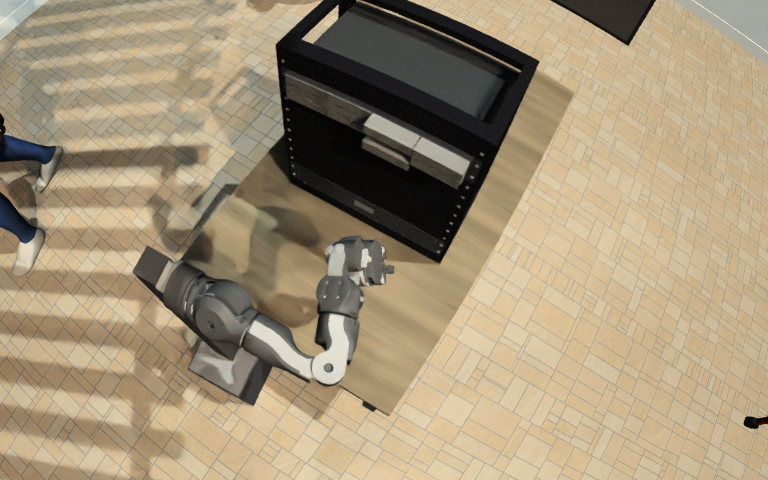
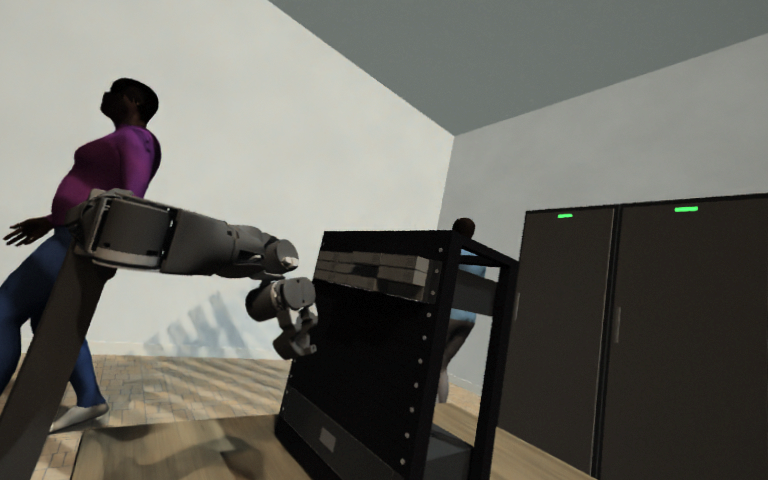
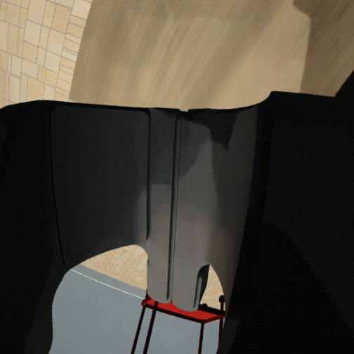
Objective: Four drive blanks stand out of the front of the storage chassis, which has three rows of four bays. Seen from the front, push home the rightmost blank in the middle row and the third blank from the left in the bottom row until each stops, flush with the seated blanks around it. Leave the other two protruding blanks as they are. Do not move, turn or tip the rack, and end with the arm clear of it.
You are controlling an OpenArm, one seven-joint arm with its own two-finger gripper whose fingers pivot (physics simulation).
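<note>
The black rack [image 1: 390, 93] [image 2: 443, 316] holds the chassis near its top. In the right column, the top blank [image 1: 444, 155] [image 2: 400, 260] and the middle-row blank [image 1: 437, 172] [image 2: 400, 275] stand out together. In the third column, the top blank [image 1: 391, 130] [image 2: 365, 258] and the bottom-row blank [image 1: 385, 152] [image 2: 360, 282] stand out, with a dark recess between them. My gripper [image 1: 389, 269] [image 2: 311, 349] [image 3: 189, 210] is shut and empty, its two fingers together. It hangs in front of the rack, below the level of the blanks, and touches no blank.
The rack stands on a wooden platform [image 1: 419, 316] [image 2: 141, 447]. The arm's base block [image 1: 229, 370] is at the platform's front left. A person in purple [image 2: 107, 164] stands behind the arm, another behind the rack. Dark cabinets [image 2: 555, 339] stand at the right. A red stool [image 3: 185, 311] shows beyond the fingers.
</note>
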